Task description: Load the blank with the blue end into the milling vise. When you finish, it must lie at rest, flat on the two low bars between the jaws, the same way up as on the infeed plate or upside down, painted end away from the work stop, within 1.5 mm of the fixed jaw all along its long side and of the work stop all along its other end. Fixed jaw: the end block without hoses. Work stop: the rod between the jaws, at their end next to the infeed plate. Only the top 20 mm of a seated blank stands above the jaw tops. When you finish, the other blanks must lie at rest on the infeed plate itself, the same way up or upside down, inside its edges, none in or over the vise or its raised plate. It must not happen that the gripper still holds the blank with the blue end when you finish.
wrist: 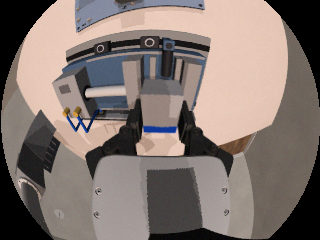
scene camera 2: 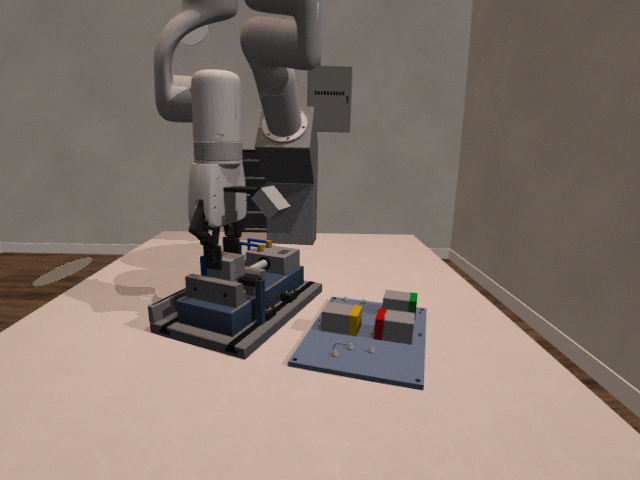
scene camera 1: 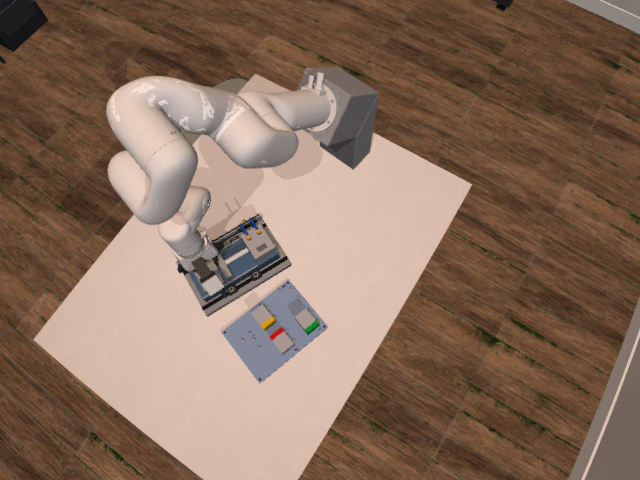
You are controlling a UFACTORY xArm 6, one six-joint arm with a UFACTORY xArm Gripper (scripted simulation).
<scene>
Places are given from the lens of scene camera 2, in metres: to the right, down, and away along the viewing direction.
red-ended blank [scene camera 2: 395,326]: 0.12, 0.14, 0.59
yellow-ended blank [scene camera 2: 345,319]: 0.04, 0.13, 0.61
fixed jaw [scene camera 2: 209,289]: -0.18, 0.08, 0.60
</scene>
